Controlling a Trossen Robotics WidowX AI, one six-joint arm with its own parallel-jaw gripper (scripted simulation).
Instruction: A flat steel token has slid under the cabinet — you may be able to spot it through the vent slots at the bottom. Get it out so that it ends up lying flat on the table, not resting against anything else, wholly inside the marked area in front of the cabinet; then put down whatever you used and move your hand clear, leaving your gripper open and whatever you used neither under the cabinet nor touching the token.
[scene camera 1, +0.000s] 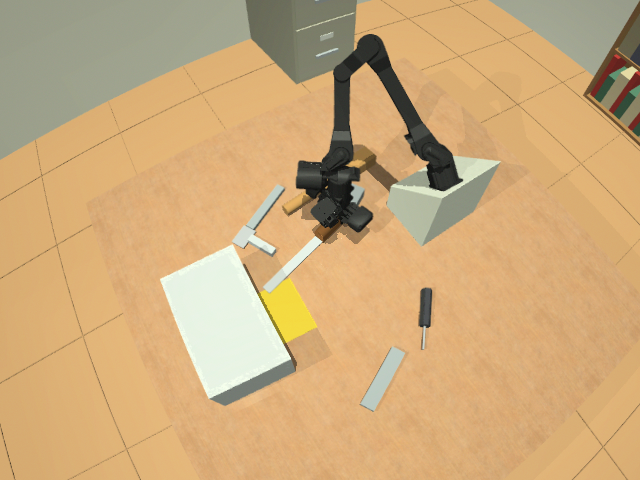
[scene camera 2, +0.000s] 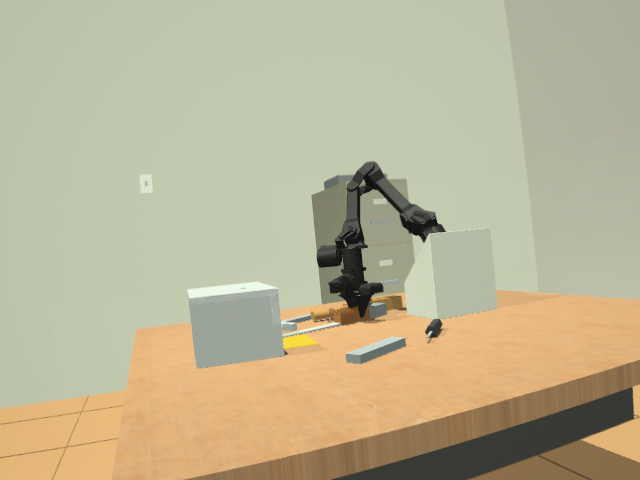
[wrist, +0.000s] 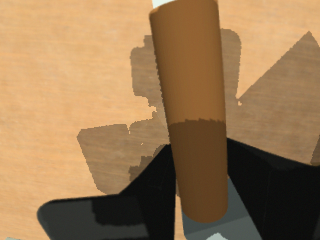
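My own gripper (scene camera 1: 337, 219) is visible to me, and I find the gripper (scene camera 2: 358, 317) again from another view, as well as the gripper (wrist: 195, 146) from the wrist. There is a grey bar (scene camera 1: 394, 357), and I can also see the bar (scene camera 2: 360, 356), though in the wrist view it is out of frame. I see a grey t-shaped tool (scene camera 1: 241, 239) too. In the wrist view that tool is out of frame.
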